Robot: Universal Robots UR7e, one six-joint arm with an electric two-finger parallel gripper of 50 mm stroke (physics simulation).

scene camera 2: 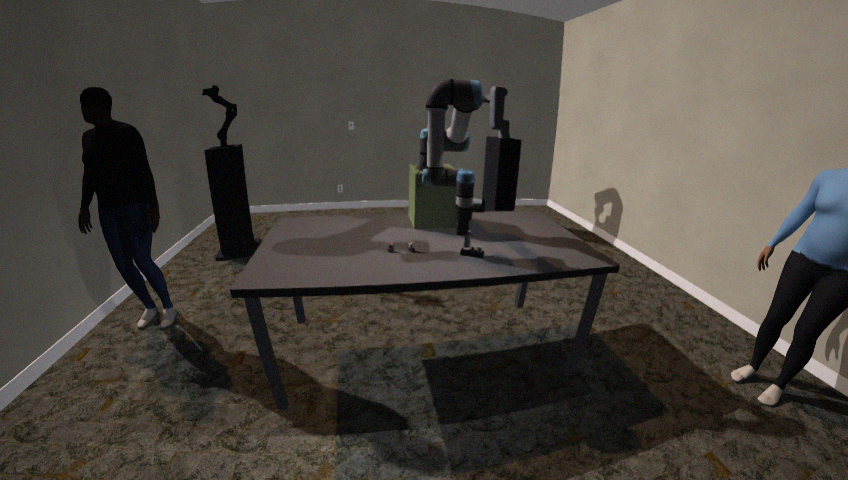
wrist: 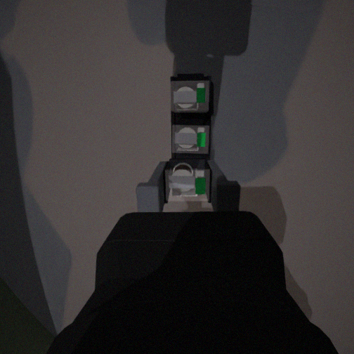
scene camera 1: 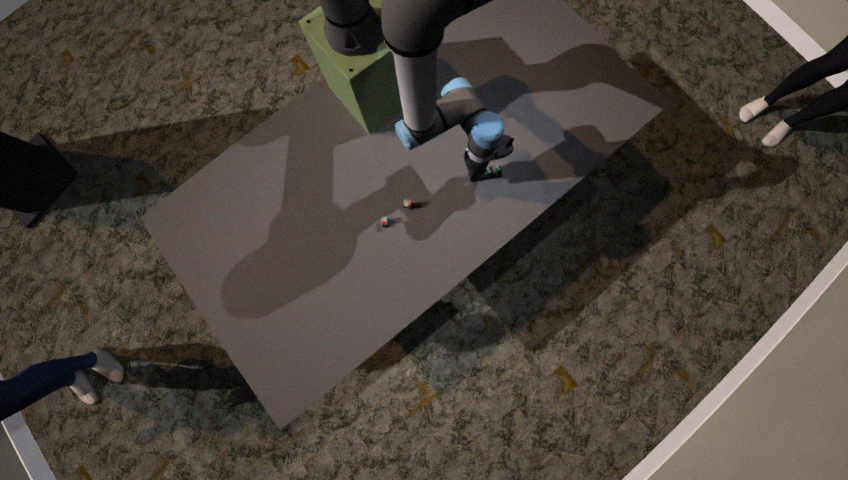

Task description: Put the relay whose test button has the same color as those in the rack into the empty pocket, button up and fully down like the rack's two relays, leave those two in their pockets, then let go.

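Frame: origin at the arm's base, x up, y ahead, z left, level; metres.
Where they show: gripper, fingertip midpoint: [scene camera 2: 466, 245]; arm's base, origin of the base link: [scene camera 1: 353, 31].
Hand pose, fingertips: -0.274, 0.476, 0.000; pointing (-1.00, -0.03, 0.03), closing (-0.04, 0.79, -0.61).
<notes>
Each offset is from my fingertips to the top centre of the thing, as dx, dy, dz. Level surfaces: height alone.
My gripper [wrist: 186, 173] [scene camera 1: 478, 173] [scene camera 2: 467, 244] is shut on a relay [wrist: 175, 186] with a green test button [wrist: 200, 185], button up. The black rack [wrist: 191, 119] [scene camera 2: 472, 253] carries two seated relays [wrist: 186, 97] [wrist: 187, 138], both with green buttons. The held relay is in line with them at the rack's near end in the wrist view. It looks larger than they do, so it sits higher. The pocket beneath is hidden, and I cannot tell whether the relay's lower part has entered it. The fingers stand on either side of the relay.
A relay with an orange button @(+0.002, -0.112, -0.231) [scene camera 1: 408, 204] [scene camera 2: 411, 246] and one with a red button @(+0.002, -0.132, -0.324) [scene camera 1: 384, 221] [scene camera 2: 390, 248] stand apart from the rack on the grey table @(dx -0.041) [scene camera 1: 285, 380] [scene camera 2: 333, 276]. The arm's green base block [scene camera 1: 371, 101] [scene camera 2: 427, 208] is behind them. Two people stand beyond the table.
</notes>
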